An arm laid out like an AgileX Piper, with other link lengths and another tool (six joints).
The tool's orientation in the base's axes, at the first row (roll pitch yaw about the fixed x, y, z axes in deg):
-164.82, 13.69, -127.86
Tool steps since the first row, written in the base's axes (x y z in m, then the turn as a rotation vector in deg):
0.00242, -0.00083, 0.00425, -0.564, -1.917, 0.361
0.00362, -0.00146, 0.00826, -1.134, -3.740, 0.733
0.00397, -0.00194, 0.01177, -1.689, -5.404, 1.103
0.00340, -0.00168, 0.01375, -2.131, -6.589, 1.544
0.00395, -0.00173, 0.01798, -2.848, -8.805, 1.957
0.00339, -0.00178, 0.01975, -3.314, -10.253, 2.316
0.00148, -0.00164, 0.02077, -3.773, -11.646, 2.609
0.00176, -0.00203, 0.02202, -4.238, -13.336, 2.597
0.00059, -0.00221, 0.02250, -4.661, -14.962, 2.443
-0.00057, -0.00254, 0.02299, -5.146, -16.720, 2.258
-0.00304, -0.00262, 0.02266, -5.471, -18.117, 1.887
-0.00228, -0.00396, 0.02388, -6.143, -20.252, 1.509
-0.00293, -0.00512, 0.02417, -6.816, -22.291, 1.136
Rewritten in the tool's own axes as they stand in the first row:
-0.00181, -0.00337, -0.00316, 1.721, -0.913, -0.572
-0.00299, -0.00566, -0.00652, 3.372, -1.764, -1.154
-0.00366, -0.00711, -0.00970, 4.891, -2.523, -1.726
-0.00399, -0.00704, -0.01175, 5.960, -3.075, -2.316
-0.00528, -0.00854, -0.01552, 7.989, -4.082, -2.996
-0.00533, -0.00862, -0.01738, 9.293, -4.765, -3.523
-0.00454, -0.00741, -0.01899, 10.566, -5.400, -3.984
-0.00470, -0.00818, -0.02008, 12.142, -6.144, -4.167
-0.00398, -0.00757, -0.02094, 13.678, -6.842, -4.201
-0.00315, -0.00707, -0.02181, 15.360, -7.571, -4.231
-0.00154, -0.00524, -0.02235, 16.713, -8.137, -4.023
-0.00125, -0.00696, -0.02326, 18.841, -8.923, -3.944
-0.00005, -0.00731, -0.02378, 20.895, -9.649, -3.867

